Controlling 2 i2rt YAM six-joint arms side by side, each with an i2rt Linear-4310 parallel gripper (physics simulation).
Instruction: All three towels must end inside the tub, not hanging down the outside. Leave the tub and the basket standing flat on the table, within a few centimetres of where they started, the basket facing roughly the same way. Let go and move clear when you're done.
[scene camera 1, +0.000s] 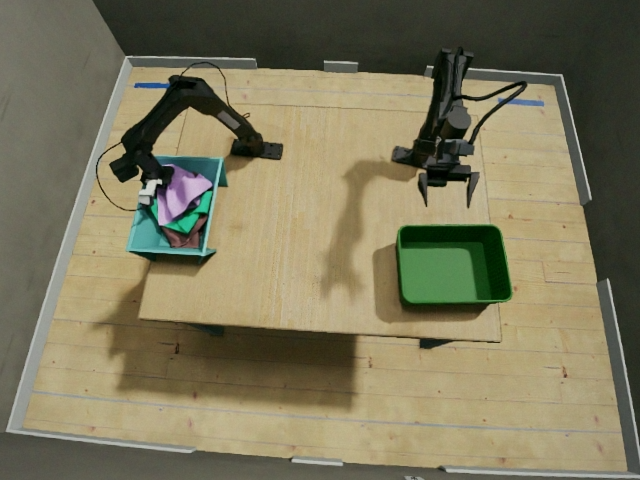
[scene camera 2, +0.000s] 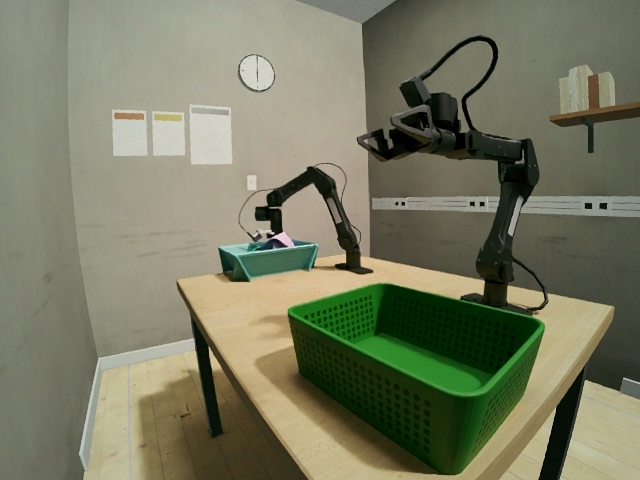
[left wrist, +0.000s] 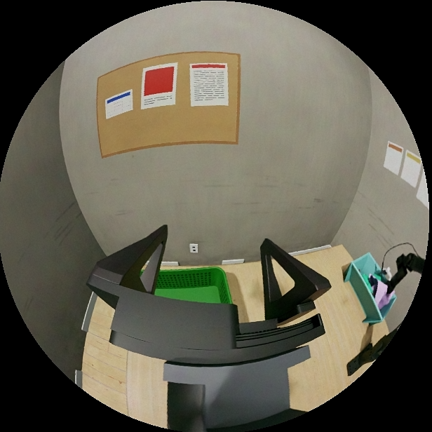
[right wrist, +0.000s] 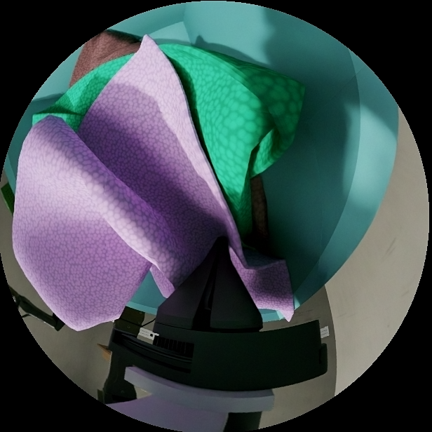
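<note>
The teal tub (scene camera 1: 147, 233) (scene camera 2: 279, 262) (right wrist: 320, 200) stands on the table at the picture's left in scene camera 1. It holds a purple towel (scene camera 1: 178, 193) (scene camera 2: 281, 240) (right wrist: 60, 225) on top, a green towel (scene camera 1: 188, 219) (right wrist: 235, 100) below it and a brown towel (scene camera 1: 183, 238) (right wrist: 105, 52) lowest. The purple towel rises above the rim in scene camera 2. My right gripper (right wrist: 222, 240) is shut, tips against the purple towel inside the tub, with nothing seen gripped; folds partly hide the tips. My left gripper (scene camera 1: 447, 205) (scene camera 2: 375, 129) (left wrist: 217, 236) is open, empty and raised.
The green basket (scene camera 1: 439, 273) (scene camera 2: 361, 382) (left wrist: 190, 292) stands upright and empty near the table's front right corner in scene camera 1, in front of the left arm. The tub sits close to the table's left edge. Walls surround the table.
</note>
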